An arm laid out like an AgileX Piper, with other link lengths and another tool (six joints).
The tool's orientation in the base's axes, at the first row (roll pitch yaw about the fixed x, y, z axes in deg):
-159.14, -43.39, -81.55
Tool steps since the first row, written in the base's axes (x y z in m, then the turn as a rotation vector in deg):
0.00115, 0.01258, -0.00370, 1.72, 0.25, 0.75
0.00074, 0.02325, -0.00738, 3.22, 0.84, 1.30
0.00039, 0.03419, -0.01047, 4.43, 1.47, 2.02
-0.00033, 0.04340, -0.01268, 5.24, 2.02, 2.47
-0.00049, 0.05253, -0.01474, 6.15, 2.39, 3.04
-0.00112, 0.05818, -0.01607, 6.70, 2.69, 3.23
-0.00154, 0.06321, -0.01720, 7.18, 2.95, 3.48
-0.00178, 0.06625, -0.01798, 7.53, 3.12, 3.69
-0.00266, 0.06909, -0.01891, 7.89, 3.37, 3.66
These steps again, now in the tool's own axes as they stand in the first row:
-0.01146, -0.00484, -0.00430, 0.52, -1.82, 0.11
-0.02170, -0.00757, -0.00820, 0.63, -3.52, 0.07
-0.03173, -0.01060, -0.01264, 0.80, -5.02, -0.25
-0.03994, -0.01289, -0.01682, 0.80, -6.06, -0.51
-0.04794, -0.01567, -0.02082, 1.03, -7.16, -0.71
-0.05298, -0.01691, -0.02349, 1.00, -7.81, -0.77
-0.05742, -0.01816, -0.02584, 1.04, -8.40, -0.88
-0.06016, -0.01889, -0.02719, 1.10, -8.83, -0.96
-0.06294, -0.01895, -0.02860, 0.93, -9.23, -0.93

